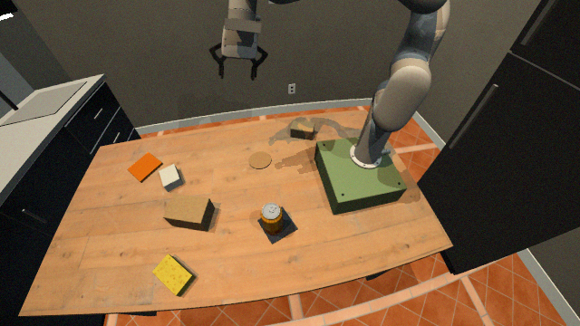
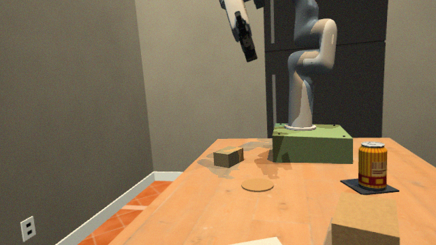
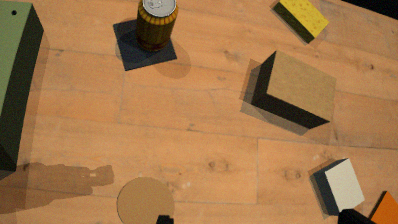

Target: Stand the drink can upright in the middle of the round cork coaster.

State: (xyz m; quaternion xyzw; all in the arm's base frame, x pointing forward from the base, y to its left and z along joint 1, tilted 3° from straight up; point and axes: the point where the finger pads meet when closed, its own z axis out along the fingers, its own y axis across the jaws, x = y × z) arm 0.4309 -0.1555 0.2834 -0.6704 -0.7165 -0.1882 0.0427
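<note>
Right now the drink can is 33 cm below my hand, 31 cm to the left of it and 4 cm behind it. The rest, counted from my hand: large brown box 36 cm below, 24 cm ahead, 23 cm to the left; then round cork coaster 39 cm below, 3 cm behind; then small brown block 37 cm below, 25 cm behind, 13 cm to the right.
</note>
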